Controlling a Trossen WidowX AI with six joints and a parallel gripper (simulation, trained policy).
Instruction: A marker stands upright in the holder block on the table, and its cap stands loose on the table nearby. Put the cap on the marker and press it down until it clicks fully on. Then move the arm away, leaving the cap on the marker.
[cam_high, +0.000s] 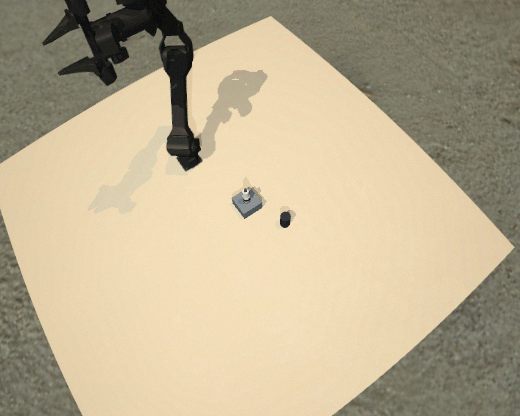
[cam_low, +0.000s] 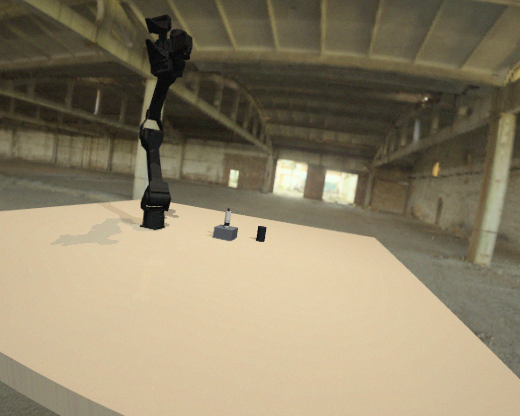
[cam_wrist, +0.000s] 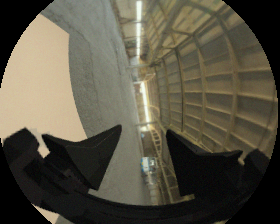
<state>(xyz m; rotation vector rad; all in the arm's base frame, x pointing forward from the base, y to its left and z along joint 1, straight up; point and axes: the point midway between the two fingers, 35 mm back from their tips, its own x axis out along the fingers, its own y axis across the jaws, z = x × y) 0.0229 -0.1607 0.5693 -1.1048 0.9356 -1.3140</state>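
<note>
The black marker cap is 55 cm below my gripper tip, 33 cm ahead of it and 31 cm to the left of it. Also, from my gripper tip: grey holder block (55 cm below, 26 cm to the left, 22 cm ahead).
</note>
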